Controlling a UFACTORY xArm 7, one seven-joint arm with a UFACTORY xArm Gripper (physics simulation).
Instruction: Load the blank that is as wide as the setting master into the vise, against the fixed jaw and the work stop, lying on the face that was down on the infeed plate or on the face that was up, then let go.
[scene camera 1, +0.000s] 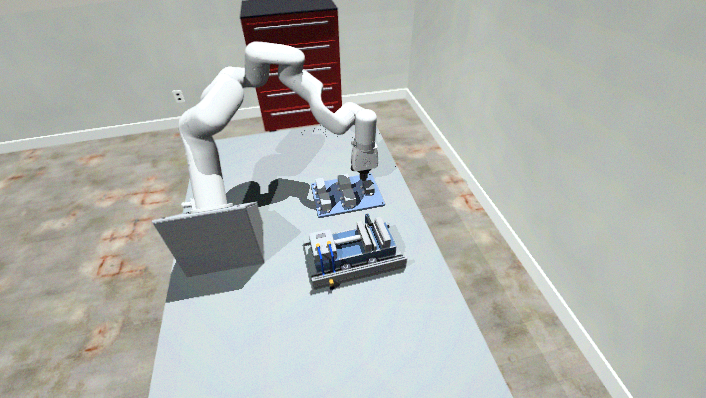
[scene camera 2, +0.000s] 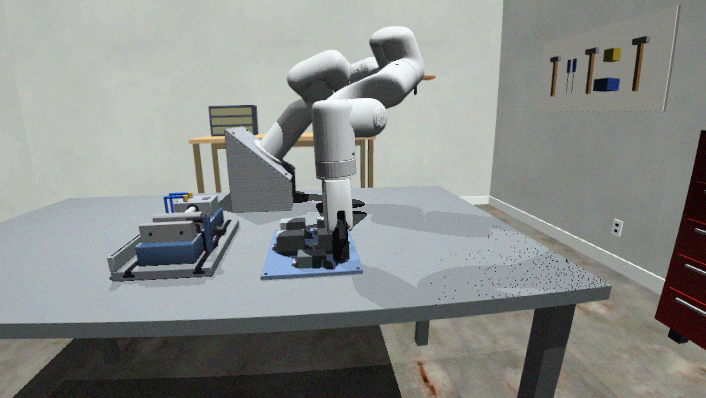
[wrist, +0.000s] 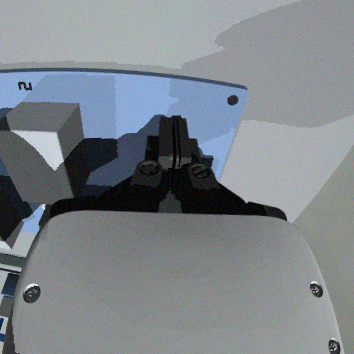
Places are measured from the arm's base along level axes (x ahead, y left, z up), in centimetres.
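Pixels of known places: gripper, fingertip midpoint: (scene camera 1: 363, 179) (scene camera 2: 341, 258) (wrist: 170, 135); arm's base, origin of the base link: (scene camera 1: 212, 209) (scene camera 2: 268, 153).
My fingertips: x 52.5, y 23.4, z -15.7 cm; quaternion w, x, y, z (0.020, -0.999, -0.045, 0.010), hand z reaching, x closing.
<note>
Ahead of a thing's pixels: the offset from my fingertips to its top centre. "spot": to the spot under its first point. Level surfaces: height alone.
My gripper (scene camera 1: 364, 177) (scene camera 2: 341, 257) (wrist: 170, 135) is shut, its fingertips together with nothing between them, low over the right end of the blue infeed plate {dx -7.9, dy -6.4, dz -0.5 cm} (scene camera 1: 376, 201) (scene camera 2: 280, 270) (wrist: 145, 85). A dark block {dx +0.9, dy -5.8, dz +2.0 cm} (scene camera 1: 370, 190) (scene camera 2: 311, 259) lies there by the fingertips, mostly hidden behind them in the wrist view. A grey block {dx -8.1, dy -1.9, dz +3.1 cm} (wrist: 35, 150) stands left of the fingers, near the mark 2. Several more blocks stand on the plate; I cannot tell which is the setting master. The vise {dx -10.3, dy -35.7, dz +8.6 cm} (scene camera 1: 384, 254) (scene camera 2: 170, 253) has a light jaw (scene camera 1: 383, 232) (scene camera 2: 167, 233) at its outer end, and a gap shows between its jaws.
An upright blue piece {spot: dx -4.1, dy -29.9, dz +8.1 cm} (scene camera 1: 368, 220) (scene camera 2: 208, 233) stands at the vise's side facing the plate. Blue hoses {spot: dx -21.1, dy -43.6, dz +8.9 cm} (scene camera 1: 320, 260) (scene camera 2: 167, 202) loop at its other end. The grey arm pedestal (scene camera 1: 215, 242) (scene camera 2: 257, 180) stands on the table {dz -1.3 cm} (scene camera 1: 320, 340) (scene camera 2: 425, 250). A red cabinet (scene camera 1: 295, 55) (scene camera 2: 687, 260) stands beyond the table.
</note>
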